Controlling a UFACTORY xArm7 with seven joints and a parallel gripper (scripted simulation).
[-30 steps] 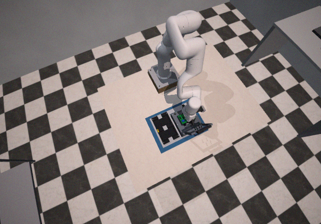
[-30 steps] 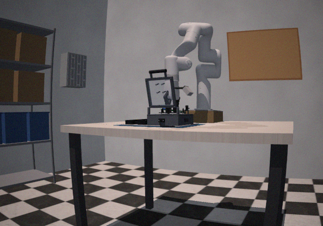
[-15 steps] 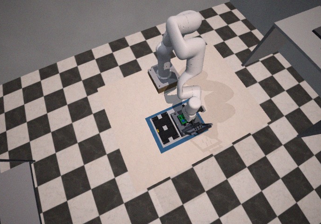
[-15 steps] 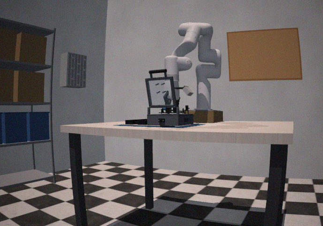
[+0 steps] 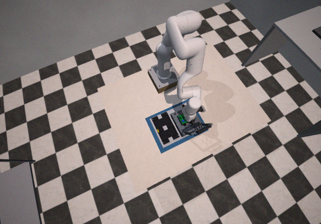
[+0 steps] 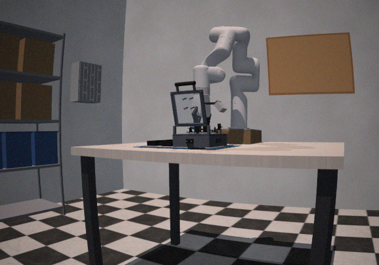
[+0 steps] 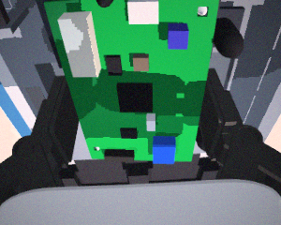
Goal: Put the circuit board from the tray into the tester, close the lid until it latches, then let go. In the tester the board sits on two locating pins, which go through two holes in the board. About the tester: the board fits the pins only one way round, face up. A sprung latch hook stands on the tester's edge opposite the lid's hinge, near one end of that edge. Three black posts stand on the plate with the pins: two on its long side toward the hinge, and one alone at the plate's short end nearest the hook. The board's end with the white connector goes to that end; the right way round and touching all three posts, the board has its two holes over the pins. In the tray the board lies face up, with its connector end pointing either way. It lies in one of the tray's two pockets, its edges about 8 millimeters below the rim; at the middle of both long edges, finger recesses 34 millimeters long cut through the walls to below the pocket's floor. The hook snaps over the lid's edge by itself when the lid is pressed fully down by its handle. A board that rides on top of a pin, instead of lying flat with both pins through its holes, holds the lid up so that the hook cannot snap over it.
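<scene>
My hand is right at the green circuit board. The rest, counted from my hand: tester lid 120 mm ahead, 10 mm to the right, 100 mm above; latch hook 50 mm behind, 70 mm to the left, 10 mm above.
</scene>
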